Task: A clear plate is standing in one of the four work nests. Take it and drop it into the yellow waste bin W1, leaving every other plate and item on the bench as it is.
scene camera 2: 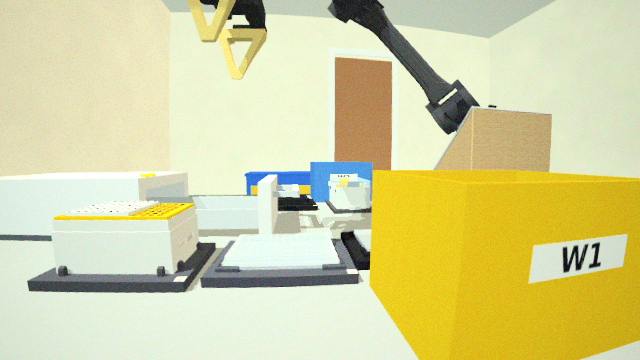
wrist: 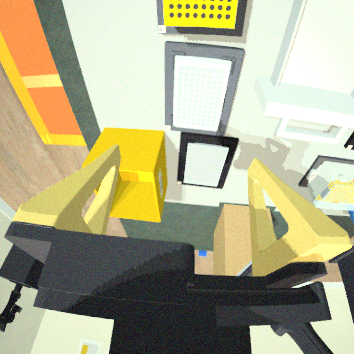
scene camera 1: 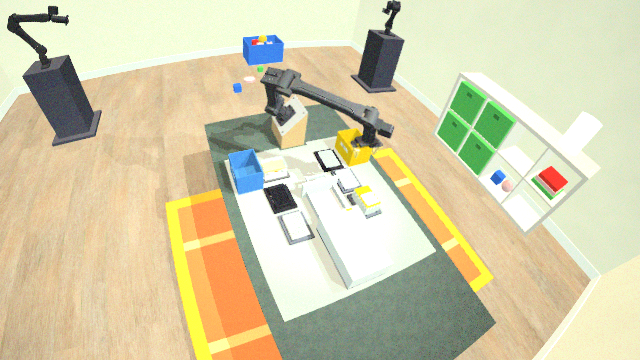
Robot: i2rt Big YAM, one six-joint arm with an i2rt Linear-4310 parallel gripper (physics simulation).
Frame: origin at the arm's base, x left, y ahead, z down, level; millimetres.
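Seen in the pictures: gripper, between the fingertips: [scene camera 2: 224, 63] [wrist: 186, 156] [scene camera 1: 364, 156]; arm's base, origin of its link: [scene camera 2: 484, 150] [wrist: 246, 267] [scene camera 1: 286, 116].
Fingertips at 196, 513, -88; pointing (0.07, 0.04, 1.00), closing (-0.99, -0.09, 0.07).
Note:
Pixels of each thing's top centre, then the offset from my fingertips to it, as dx, dy, dz. "*": a spot on its surface instead.
- clear gridded plate, centre of its top: [scene camera 2: 282, 243] [wrist: 198, 98] [scene camera 1: 347, 177] -5, -66, +215
- dark grey nest, centre of its top: [scene camera 2: 283, 250] [wrist: 198, 96] [scene camera 1: 347, 178] -5, -66, +224
- pale plate, centre of its top: [scene camera 1: 296, 224] -375, +118, +215
- yellow bin W1, centre of its top: [scene camera 2: 502, 174] [wrist: 125, 197] [scene camera 1: 355, 139] +127, -246, +122
- black-framed nest, a spot on its surface: [wrist: 204, 164] [scene camera 1: 329, 159] * -32, -228, +222
- tip box, centre of its top: [scene camera 2: 131, 206] [scene camera 1: 367, 195] +3, +113, +165
- white machine, centre of its top: [scene camera 2: 88, 173] [scene camera 1: 355, 239] -194, +321, +136
- blue bin, centre of its top: [scene camera 2: 339, 162] [scene camera 1: 245, 162] -510, -238, +122
- black item, centre of its top: [scene camera 2: 284, 197] [scene camera 1: 280, 195] -385, -63, +215
A clear gridded plate [scene camera 1: 348, 179] [scene camera 2: 280, 251] [wrist: 201, 92] lies flat in a dark grey nest [scene camera 2: 280, 279] [wrist: 169, 90], between the yellow-topped tip box and a black-framed nest. Another pale plate [scene camera 1: 296, 226] sits in a grey nest at the left of the bench. The yellow bin W1 [scene camera 1: 344, 145] [scene camera 2: 425, 240] [wrist: 142, 150] stands open at the back right. My gripper [scene camera 1: 367, 150] [scene camera 2: 223, 59] [wrist: 186, 156] is open and empty, raised high above the bench. In the wrist view the gridded plate shows ahead of the fingertips, and W1 shows beside the left finger.
A black-framed nest [scene camera 1: 329, 159] [wrist: 204, 164] holds a whitish plate beside W1. The tip box [scene camera 1: 369, 199] [scene camera 2: 120, 240] stands nearby. A white machine [scene camera 1: 350, 245] has its drawer front [scene camera 2: 267, 205] extended. A blue bin [scene camera 1: 246, 172] and a black item [scene camera 1: 280, 198] are at left.

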